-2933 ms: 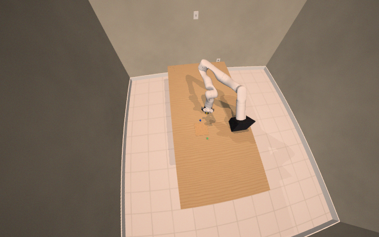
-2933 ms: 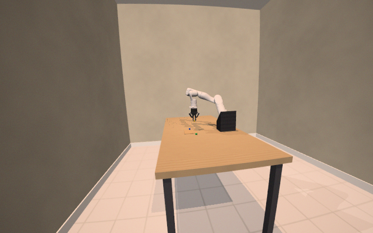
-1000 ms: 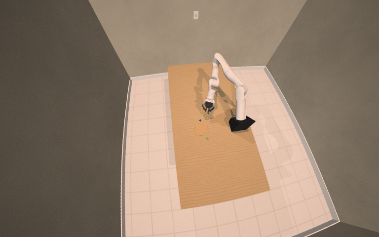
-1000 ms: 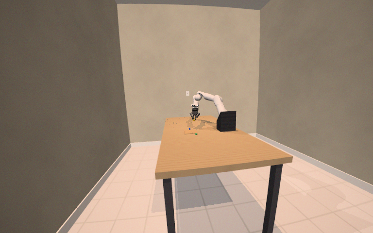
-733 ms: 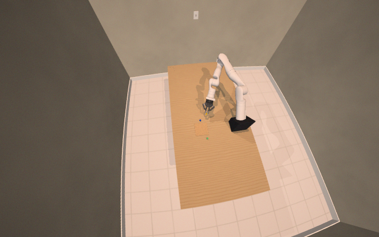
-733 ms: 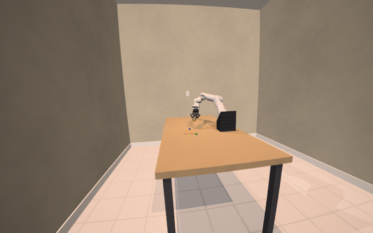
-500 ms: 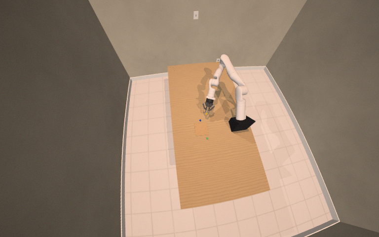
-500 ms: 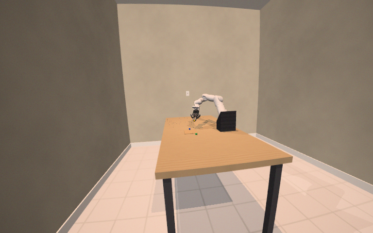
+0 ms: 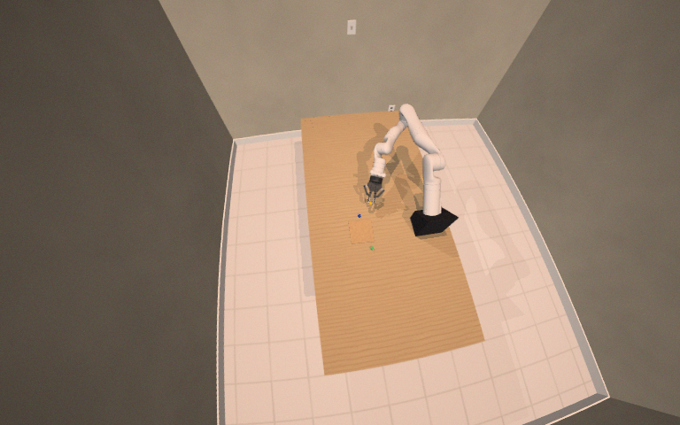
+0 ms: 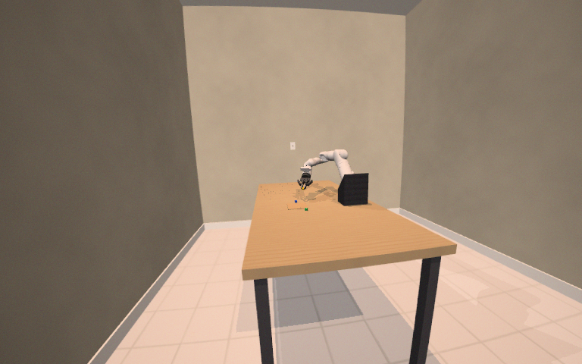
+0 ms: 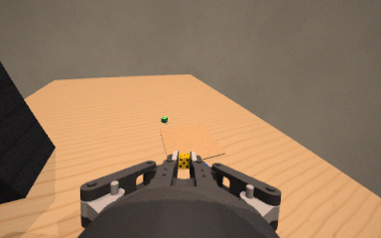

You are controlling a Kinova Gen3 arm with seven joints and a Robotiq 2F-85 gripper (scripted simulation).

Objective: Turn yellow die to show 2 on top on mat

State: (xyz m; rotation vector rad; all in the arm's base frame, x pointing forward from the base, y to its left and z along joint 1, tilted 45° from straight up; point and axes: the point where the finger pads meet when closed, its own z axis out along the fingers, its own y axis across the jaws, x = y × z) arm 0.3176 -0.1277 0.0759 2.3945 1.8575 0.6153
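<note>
The blue die lies 7 cm ahead of my hand, 4 cm to the left of it and 10 cm below it. Round my hand: green die 3 cm ahead, 26 cm to the left, 10 cm below; then tan mat 8 cm ahead, 14 cm to the left, 11 cm below; then yellow die 1 cm to the left, 1 cm below.
</note>
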